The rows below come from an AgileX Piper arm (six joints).
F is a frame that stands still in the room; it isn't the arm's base.
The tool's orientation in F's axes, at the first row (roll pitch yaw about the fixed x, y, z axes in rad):
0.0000, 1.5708, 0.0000
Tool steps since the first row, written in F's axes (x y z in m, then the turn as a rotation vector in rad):
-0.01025, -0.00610, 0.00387, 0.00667, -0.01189, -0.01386
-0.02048, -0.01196, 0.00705, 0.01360, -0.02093, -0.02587
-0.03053, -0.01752, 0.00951, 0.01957, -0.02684, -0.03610
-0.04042, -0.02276, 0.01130, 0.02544, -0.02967, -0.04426
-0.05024, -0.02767, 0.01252, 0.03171, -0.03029, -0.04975
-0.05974, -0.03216, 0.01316, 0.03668, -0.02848, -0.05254
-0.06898, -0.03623, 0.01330, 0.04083, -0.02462, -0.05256
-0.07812, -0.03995, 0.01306, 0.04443, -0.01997, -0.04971
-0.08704, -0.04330, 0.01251, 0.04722, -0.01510, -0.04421
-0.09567, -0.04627, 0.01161, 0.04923, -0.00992, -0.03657
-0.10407, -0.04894, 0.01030, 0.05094, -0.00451, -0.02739
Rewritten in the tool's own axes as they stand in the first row. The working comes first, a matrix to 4 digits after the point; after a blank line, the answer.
The tool's axes in the first row as the columns of a matrix, in F's axes (used below as rounded here):
0.0000, 0.0000, 1.0000
0.0000, 1.0000, 0.0000
-1.0000, 0.0000, 0.0000

-0.00387, -0.00610, -0.01025, 0.01386, -0.01189, 0.00667
-0.00705, -0.01196, -0.02048, 0.02587, -0.02093, 0.01360
-0.00951, -0.01752, -0.03053, 0.03610, -0.02684, 0.01957
-0.01130, -0.02276, -0.04042, 0.04426, -0.02967, 0.02544
-0.01252, -0.02767, -0.05024, 0.04975, -0.03029, 0.03171
-0.01316, -0.03216, -0.05974, 0.05254, -0.02848, 0.03668
-0.01330, -0.03623, -0.06898, 0.05256, -0.02462, 0.04083
-0.01306, -0.03995, -0.07812, 0.04971, -0.01997, 0.04443
-0.01251, -0.04330, -0.08704, 0.04421, -0.01510, 0.04722
-0.01161, -0.04627, -0.09567, 0.03657, -0.00992, 0.04923
-0.01030, -0.04894, -0.10407, 0.02739, -0.00451, 0.05094

